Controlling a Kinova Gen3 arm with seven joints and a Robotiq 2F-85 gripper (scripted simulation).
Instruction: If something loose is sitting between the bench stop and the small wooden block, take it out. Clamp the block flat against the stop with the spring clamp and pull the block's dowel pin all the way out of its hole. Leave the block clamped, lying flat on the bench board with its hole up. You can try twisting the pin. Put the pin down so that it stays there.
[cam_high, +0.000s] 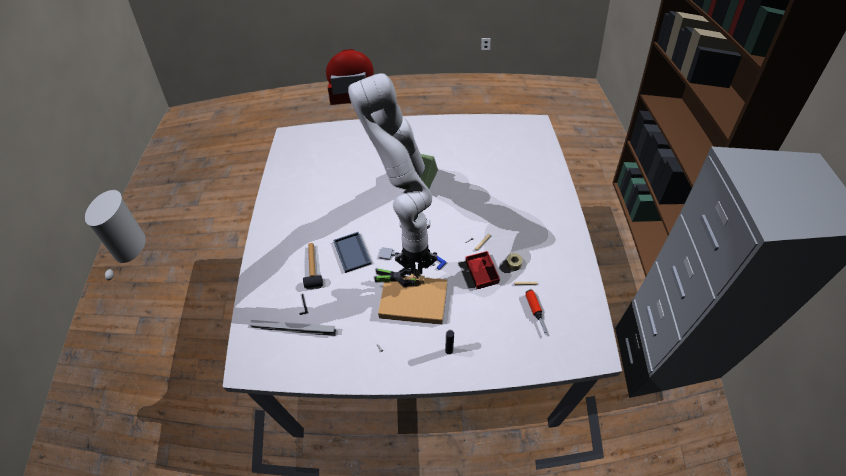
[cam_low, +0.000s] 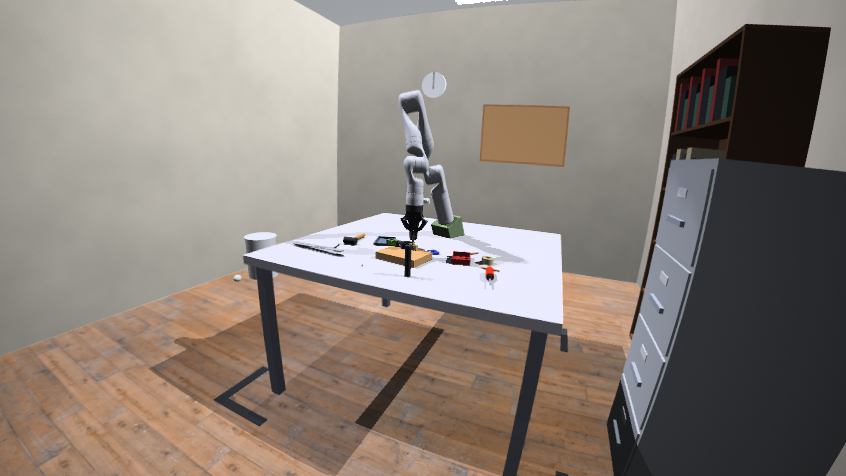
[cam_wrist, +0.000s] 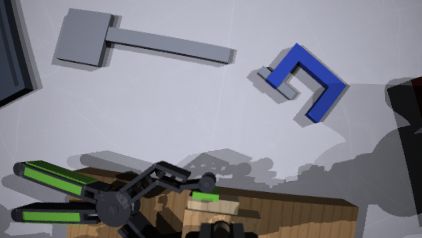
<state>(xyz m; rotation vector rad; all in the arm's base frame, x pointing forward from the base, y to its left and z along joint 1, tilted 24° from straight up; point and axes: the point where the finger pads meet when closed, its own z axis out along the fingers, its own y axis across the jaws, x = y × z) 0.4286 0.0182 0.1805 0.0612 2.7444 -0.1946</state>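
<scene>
Right now the round dowel pin is 2 cm below my hand. Also, from my hand: grey t-shaped tool (13 cm behind, 7 cm to the right, 9 cm below); then wooden bench board (5 cm ahead, 2 cm to the right, 7 cm below); then wooden block (5 cm below).
</scene>
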